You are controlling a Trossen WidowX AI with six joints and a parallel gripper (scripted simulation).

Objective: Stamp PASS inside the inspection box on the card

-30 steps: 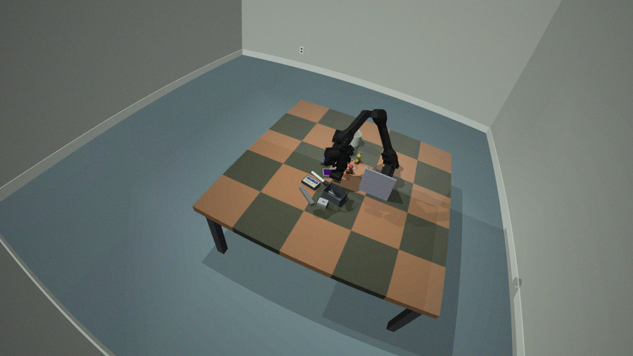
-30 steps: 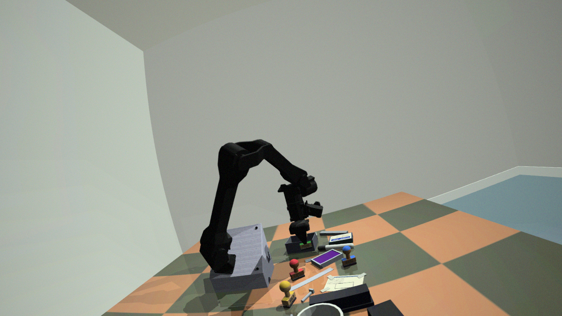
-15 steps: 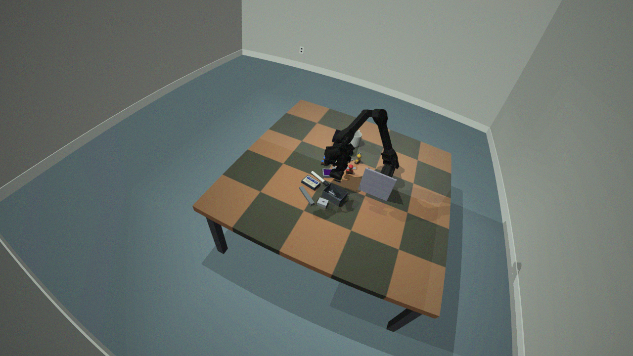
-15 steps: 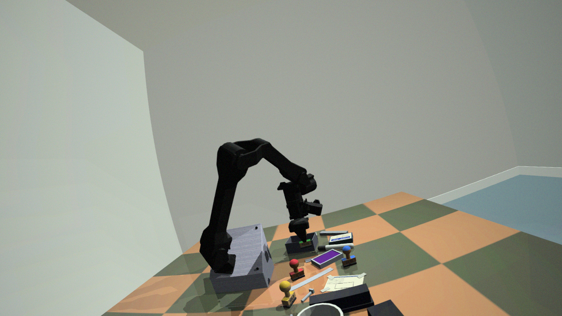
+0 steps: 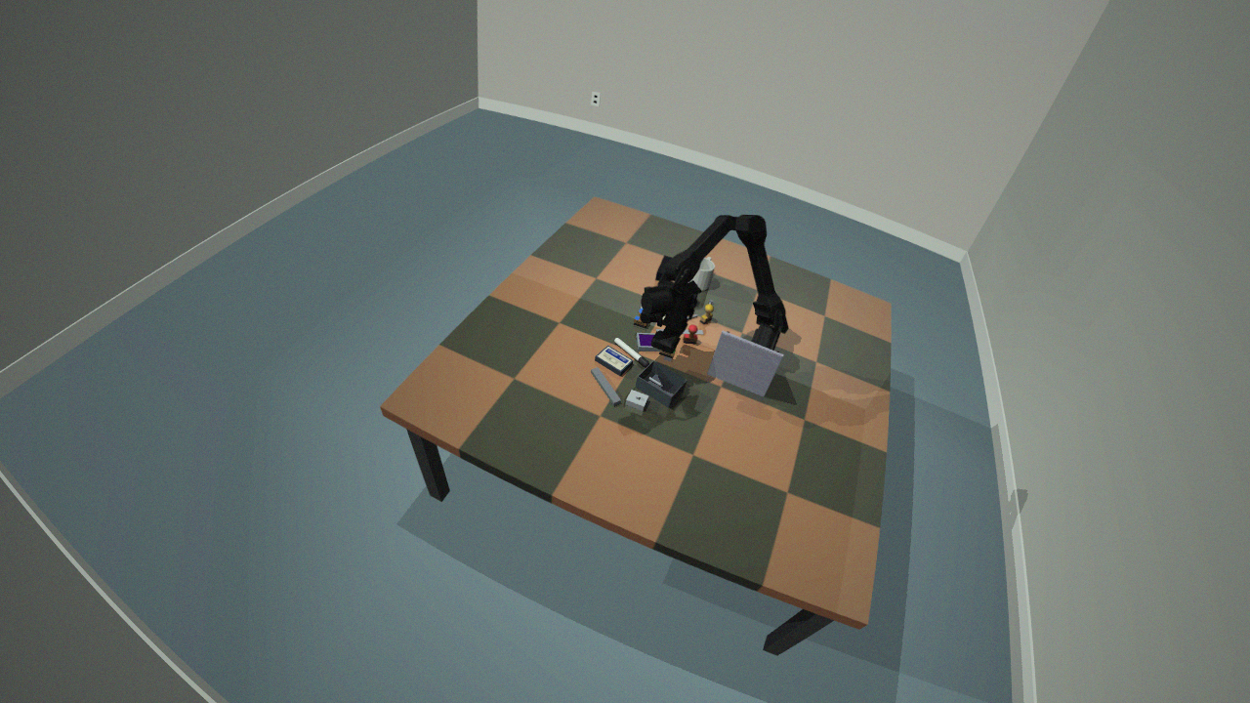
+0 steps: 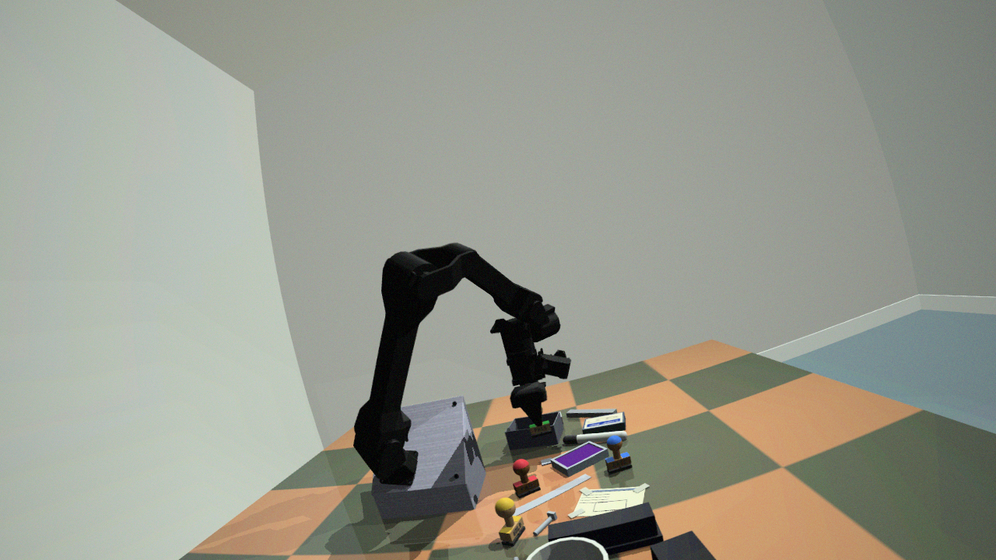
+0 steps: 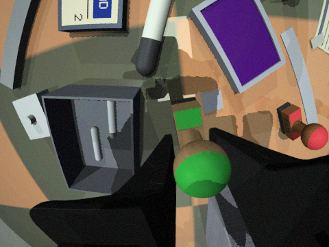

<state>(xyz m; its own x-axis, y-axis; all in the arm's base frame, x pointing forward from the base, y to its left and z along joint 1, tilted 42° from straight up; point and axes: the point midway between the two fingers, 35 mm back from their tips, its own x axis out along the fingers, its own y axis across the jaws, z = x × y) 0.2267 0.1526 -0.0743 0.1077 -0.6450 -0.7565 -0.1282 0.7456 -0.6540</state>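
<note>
Now: gripper tip 7 cm short of the purple ink pad, 6 cm to the left of it and 7 cm above it. Round my gripper tip: green-knobbed stamp (right at my gripper tip); then grey tray (3 cm behind, 8 cm to the left, 6 cm below); then white marker (8 cm ahead, 2 cm to the left, 6 cm below).
</note>
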